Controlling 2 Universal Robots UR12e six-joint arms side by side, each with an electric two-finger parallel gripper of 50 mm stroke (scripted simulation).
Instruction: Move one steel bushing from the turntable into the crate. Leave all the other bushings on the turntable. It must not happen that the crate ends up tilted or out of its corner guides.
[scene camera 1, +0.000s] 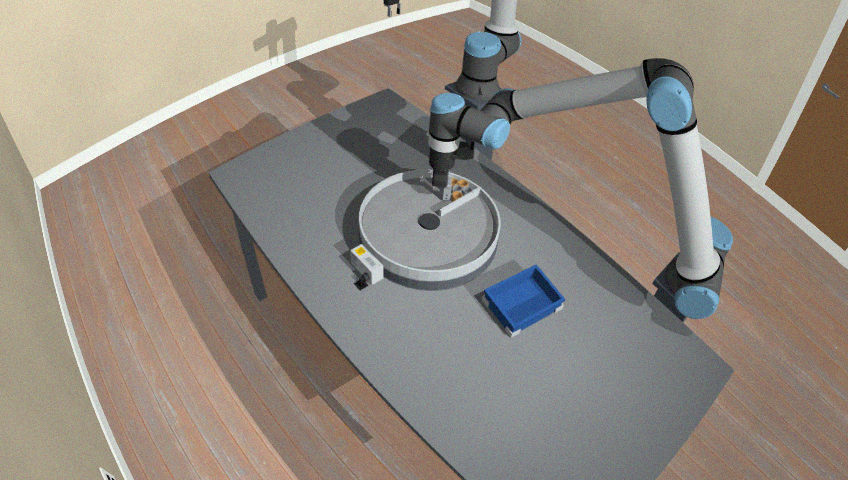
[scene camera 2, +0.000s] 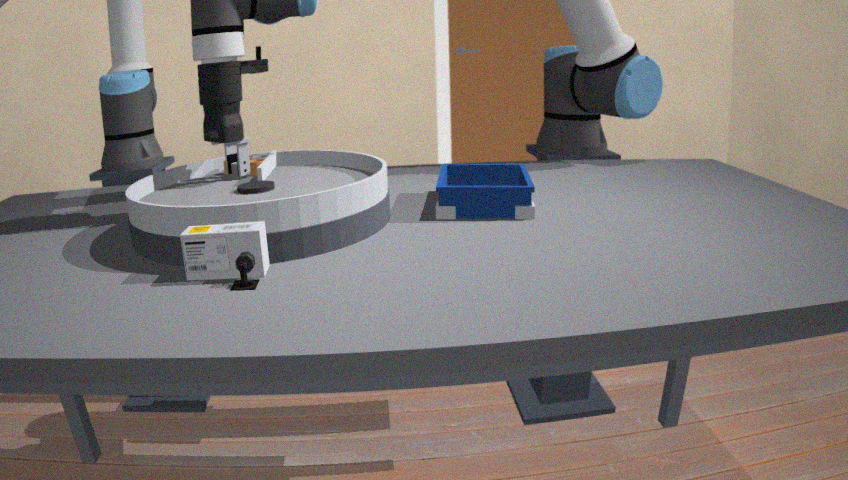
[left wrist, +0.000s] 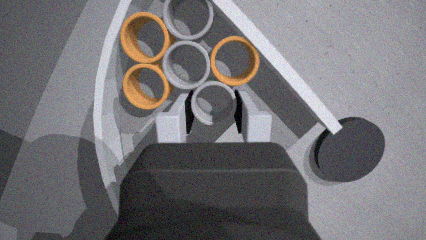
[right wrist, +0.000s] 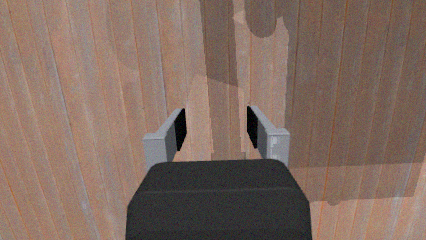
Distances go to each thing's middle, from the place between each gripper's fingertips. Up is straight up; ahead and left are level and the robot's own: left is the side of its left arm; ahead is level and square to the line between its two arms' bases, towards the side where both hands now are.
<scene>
Right now the blue crate (scene camera 2: 497, 201) is 43 cm to the left of my left hand (scene camera 2: 238, 174), 5 cm below it and 2 cm ahead of it. From my left hand the other things lie so: turntable (scene camera 1: 397, 221) (11 cm ahead, 7 cm to the left, 2 cm below).
My right gripper is now 580 mm short of the turntable, 1200 mm to the right of it and 120 mm above it.
</scene>
